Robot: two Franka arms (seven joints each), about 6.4 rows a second.
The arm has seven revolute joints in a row. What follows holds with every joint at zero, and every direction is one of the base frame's.
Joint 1 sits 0.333 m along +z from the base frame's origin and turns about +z.
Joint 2 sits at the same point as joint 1 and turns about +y.
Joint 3 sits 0.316 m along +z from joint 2 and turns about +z.
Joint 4 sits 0.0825 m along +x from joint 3 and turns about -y.
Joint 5 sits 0.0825 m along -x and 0.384 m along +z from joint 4 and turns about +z.
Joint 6 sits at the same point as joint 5 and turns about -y.
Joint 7 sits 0.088 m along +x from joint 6 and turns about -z.
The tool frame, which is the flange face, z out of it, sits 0.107 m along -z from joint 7; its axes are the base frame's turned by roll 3.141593, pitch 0 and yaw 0 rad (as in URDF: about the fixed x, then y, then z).
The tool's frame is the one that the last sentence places.
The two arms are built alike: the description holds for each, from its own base.
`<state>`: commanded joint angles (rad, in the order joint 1, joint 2, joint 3, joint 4, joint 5, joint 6, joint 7); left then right.
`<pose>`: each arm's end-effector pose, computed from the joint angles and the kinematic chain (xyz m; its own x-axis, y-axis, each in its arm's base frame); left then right.
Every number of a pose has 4 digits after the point.
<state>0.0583 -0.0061 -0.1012 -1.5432 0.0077 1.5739 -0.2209 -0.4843 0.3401 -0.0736 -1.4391 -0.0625 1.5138 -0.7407</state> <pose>0.5530 -0.0231 0.6412 0.9835 0.1770 0.0377 0.1772 -0.9842 -0.0001 0.5364 -0.3356 0.4792 0.9482 0.1956 -0.2505 0.1720 -0.9786 -0.1131</pose>
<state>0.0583 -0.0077 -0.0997 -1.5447 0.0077 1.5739 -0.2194 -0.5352 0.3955 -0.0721 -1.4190 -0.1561 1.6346 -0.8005</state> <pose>0.5525 -0.0223 0.6414 0.9835 0.1770 0.0378 0.1772 -0.9842 -0.0002 0.5356 -0.3825 0.4614 0.9441 0.2119 -0.2526 0.2179 -0.9760 -0.0043</pose>
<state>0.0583 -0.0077 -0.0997 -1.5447 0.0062 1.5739 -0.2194 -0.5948 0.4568 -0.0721 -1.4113 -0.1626 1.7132 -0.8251</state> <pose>0.5525 -0.0225 0.6414 0.9835 0.1770 0.0375 0.1771 -0.9842 0.0012 0.5264 -0.4234 0.4296 0.9514 0.1901 -0.2424 0.1988 -0.9800 0.0119</pose>
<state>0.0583 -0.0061 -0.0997 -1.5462 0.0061 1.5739 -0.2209 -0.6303 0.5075 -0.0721 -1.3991 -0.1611 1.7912 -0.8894</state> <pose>0.5530 -0.0224 0.6398 0.9833 0.1785 0.0344 0.1786 -0.9839 0.0009 0.5242 -0.4500 0.4062 0.9489 0.2277 -0.2187 0.2388 -0.9707 0.0256</pose>
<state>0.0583 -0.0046 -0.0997 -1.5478 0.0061 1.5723 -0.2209 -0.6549 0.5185 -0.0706 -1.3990 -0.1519 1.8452 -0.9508</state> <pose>0.5533 -0.0224 0.6380 0.9835 0.1785 0.0298 0.1786 -0.9839 0.0000 0.5200 -0.4653 0.4026 0.9451 0.2675 -0.1878 0.2797 -0.9592 0.0413</pose>
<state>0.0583 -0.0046 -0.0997 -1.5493 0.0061 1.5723 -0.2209 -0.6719 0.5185 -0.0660 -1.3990 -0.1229 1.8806 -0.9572</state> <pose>0.5532 -0.0224 0.6373 0.9835 0.1785 0.0283 0.1786 -0.9839 -0.0004 0.5186 -0.4726 0.4050 0.9556 0.2575 -0.1434 0.2672 -0.9622 0.0529</pose>
